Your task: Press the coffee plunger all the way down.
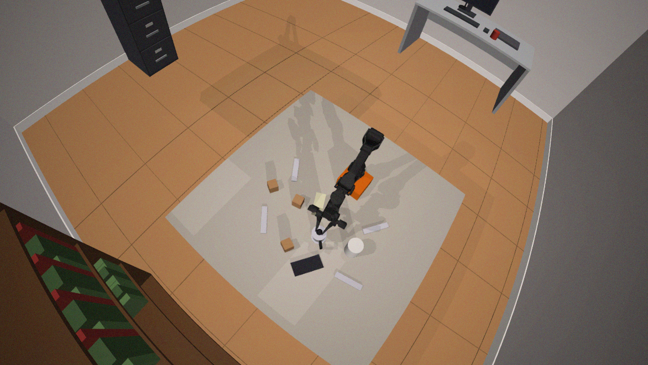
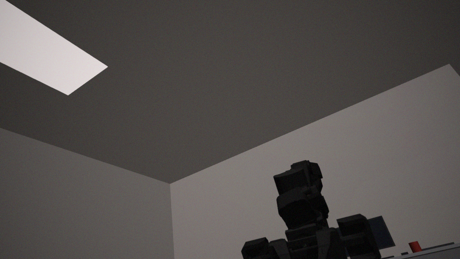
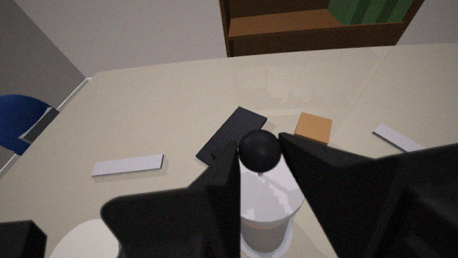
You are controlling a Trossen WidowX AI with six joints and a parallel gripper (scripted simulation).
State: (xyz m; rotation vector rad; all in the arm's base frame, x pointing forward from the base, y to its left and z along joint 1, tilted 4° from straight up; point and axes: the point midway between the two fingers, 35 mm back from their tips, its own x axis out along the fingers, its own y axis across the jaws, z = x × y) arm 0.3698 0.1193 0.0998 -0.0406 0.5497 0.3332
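My gripper tip is 1 cm past the coffee press and 9 cm above it. Also, from my gripper tip: pale yellow block (14 cm behind, 14 cm to the right, 12 cm below); then dark flat slab (11 cm ahead, 6 cm to the left, 17 cm below); then white cylinder (12 cm behind, 15 cm to the left, 12 cm below).
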